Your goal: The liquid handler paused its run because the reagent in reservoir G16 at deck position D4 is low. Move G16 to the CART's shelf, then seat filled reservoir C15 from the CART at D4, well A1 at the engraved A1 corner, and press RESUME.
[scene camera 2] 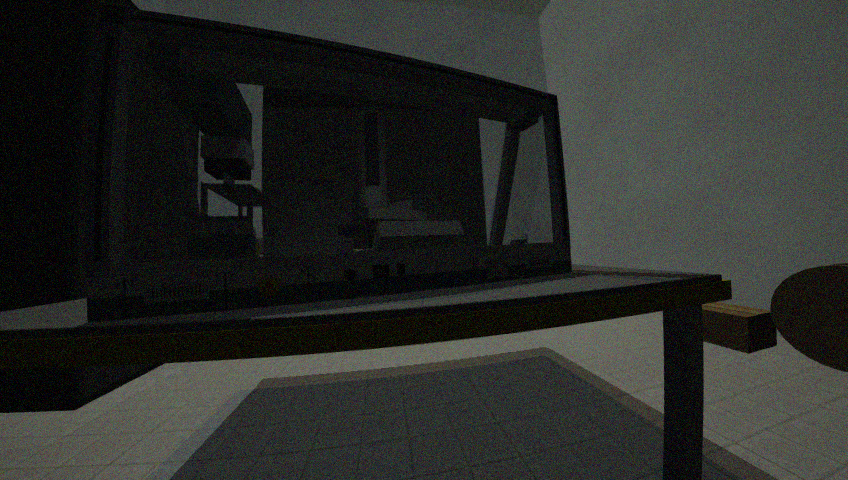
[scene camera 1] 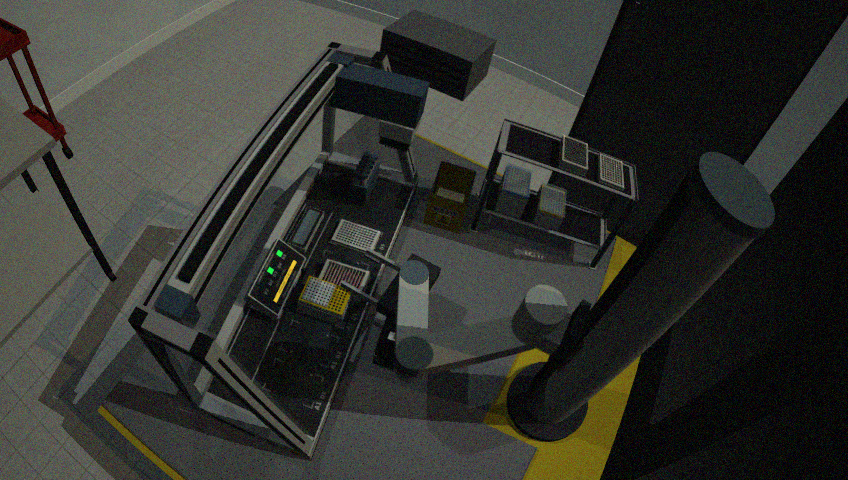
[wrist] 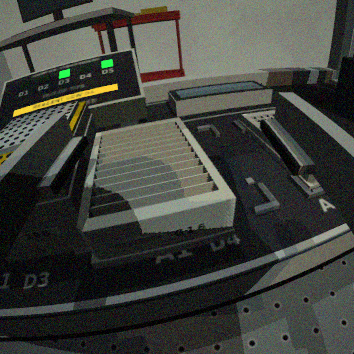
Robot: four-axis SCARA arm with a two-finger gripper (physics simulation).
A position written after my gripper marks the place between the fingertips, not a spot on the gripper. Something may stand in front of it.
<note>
In view: my gripper (scene camera 1: 354, 266), a raised deck rail (wrist: 160, 308) and a long trough (wrist: 228, 100).
</note>
